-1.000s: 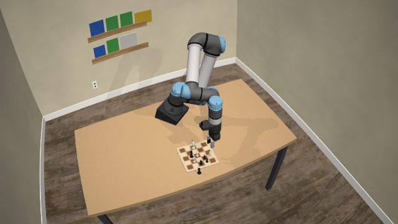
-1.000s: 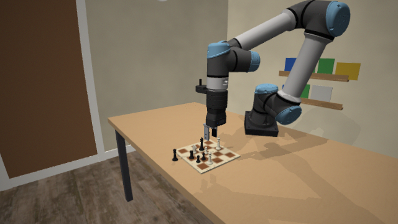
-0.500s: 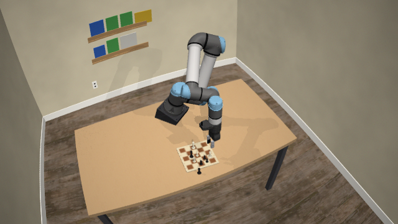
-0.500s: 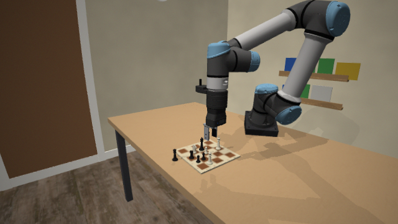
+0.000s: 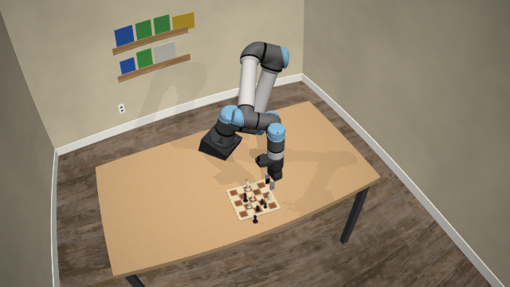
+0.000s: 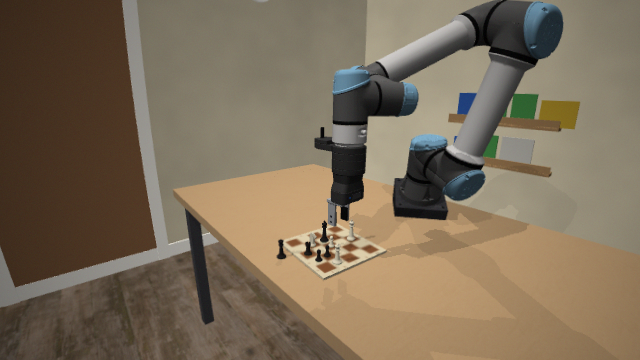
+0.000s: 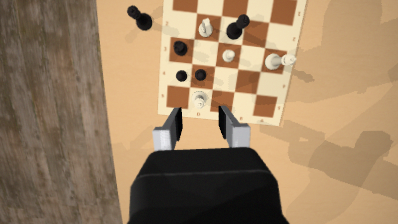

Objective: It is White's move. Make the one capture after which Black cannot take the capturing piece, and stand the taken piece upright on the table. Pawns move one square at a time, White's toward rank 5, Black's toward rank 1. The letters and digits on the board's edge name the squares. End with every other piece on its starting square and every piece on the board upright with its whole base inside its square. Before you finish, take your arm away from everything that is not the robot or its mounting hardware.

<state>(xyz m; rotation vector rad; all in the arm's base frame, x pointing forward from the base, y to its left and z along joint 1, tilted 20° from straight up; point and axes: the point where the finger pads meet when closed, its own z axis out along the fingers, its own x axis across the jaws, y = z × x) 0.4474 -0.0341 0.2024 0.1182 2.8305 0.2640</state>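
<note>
Right now the white pawn is 50 mm behind my hand, 60 mm to the right of it and 120 mm below it. The rest, counted from my hand: chessboard 50 mm behind, 70 mm to the right, 130 mm below.
</note>
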